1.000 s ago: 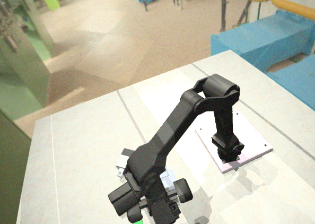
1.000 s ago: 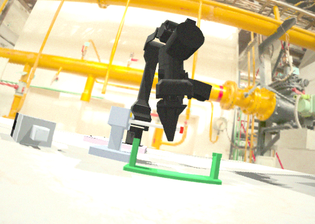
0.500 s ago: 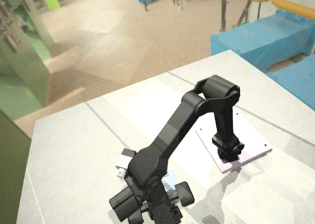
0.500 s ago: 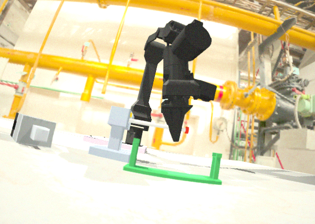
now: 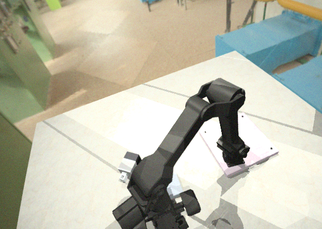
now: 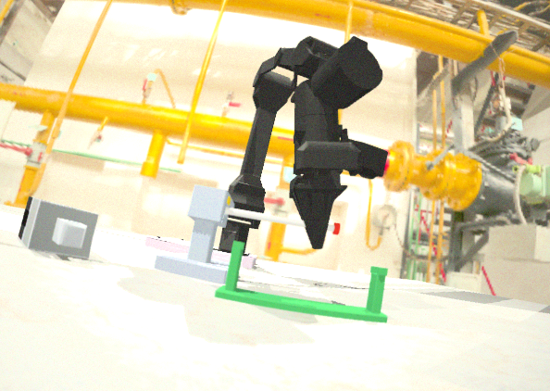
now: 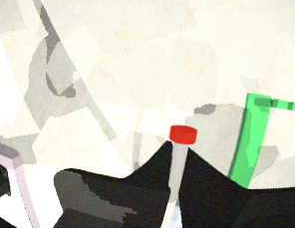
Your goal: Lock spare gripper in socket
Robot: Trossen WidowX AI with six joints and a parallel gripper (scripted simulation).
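The green cradle is 10 cm ahead of my gripper tip and 3 cm below it. Also, from my gripper tip: spare gripper: 13 cm ahead, 24 cm to the right, 3 cm below; grey mount: 1 cm ahead, 13 cm to the right.
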